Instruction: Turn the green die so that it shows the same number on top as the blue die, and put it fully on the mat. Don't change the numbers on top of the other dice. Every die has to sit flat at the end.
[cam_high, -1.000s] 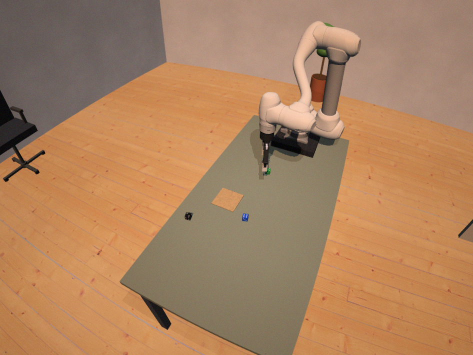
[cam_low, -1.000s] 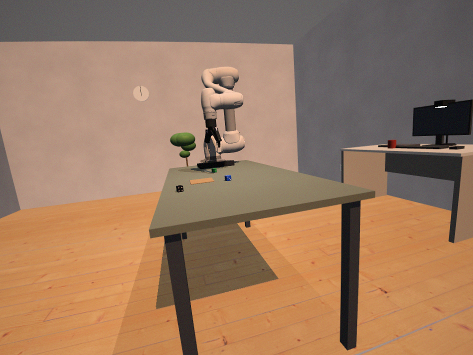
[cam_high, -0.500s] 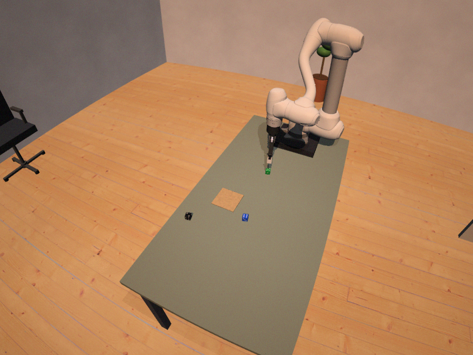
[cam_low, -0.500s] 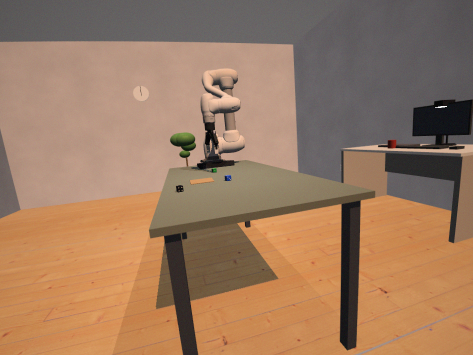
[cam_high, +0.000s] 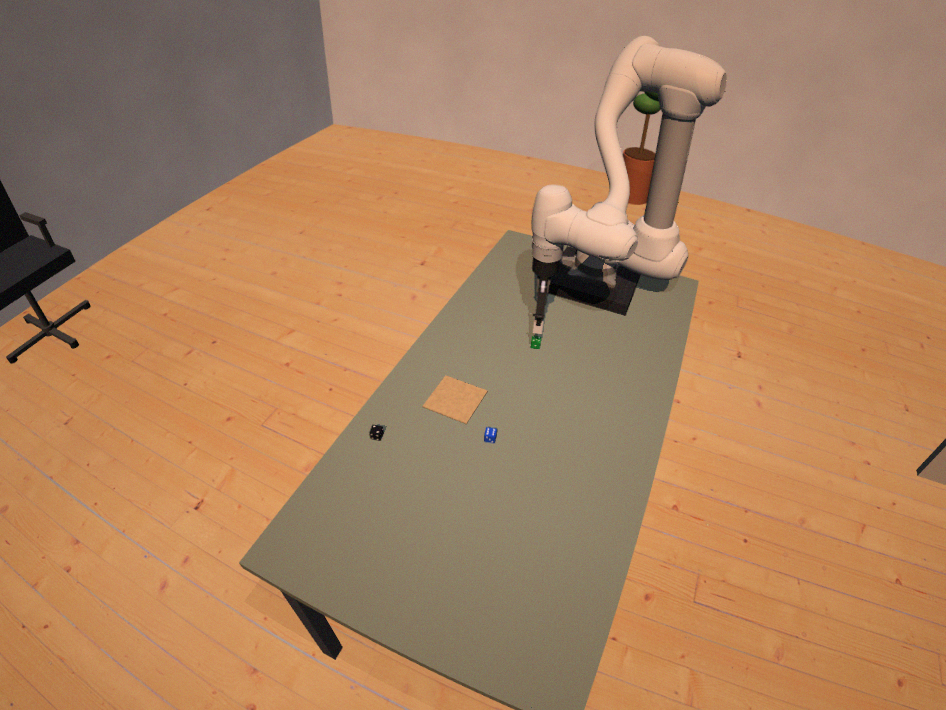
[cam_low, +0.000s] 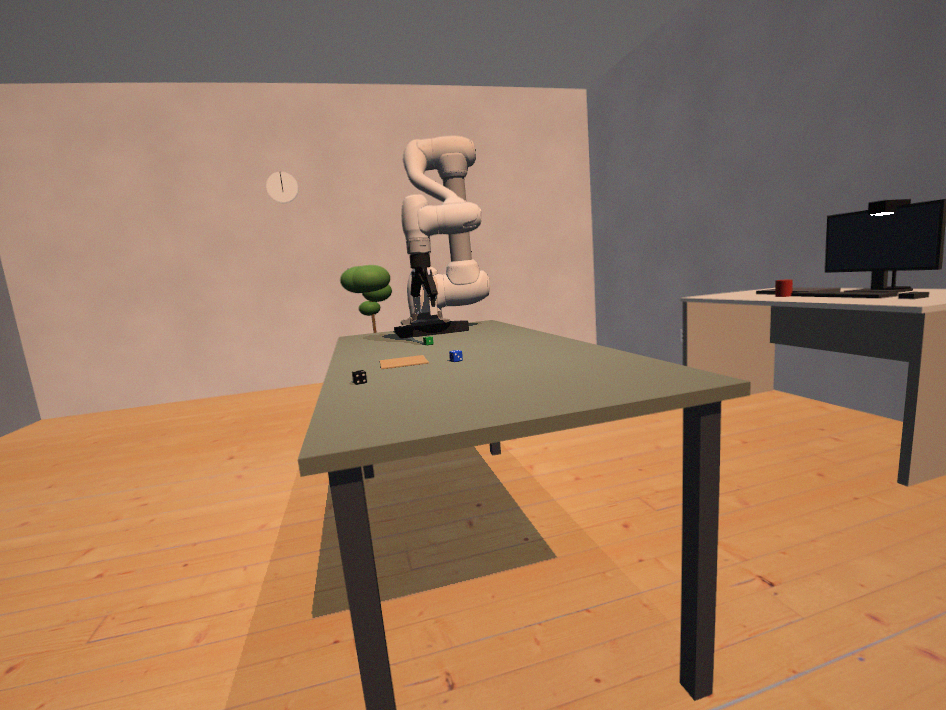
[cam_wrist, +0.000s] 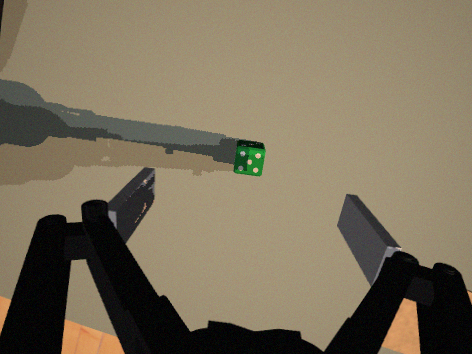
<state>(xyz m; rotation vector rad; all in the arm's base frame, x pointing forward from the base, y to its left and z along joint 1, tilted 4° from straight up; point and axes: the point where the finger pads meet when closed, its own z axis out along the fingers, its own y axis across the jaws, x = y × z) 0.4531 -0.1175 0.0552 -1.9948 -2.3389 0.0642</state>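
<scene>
My gripper is now 110 mm above the green die. Round my hand: black die: 510 mm ahead, 320 mm to the right, 110 mm below; blue die: 410 mm ahead, 110 mm below, 30 mm to the right; tan mat: 310 mm ahead, 160 mm to the right, 120 mm below.
</scene>
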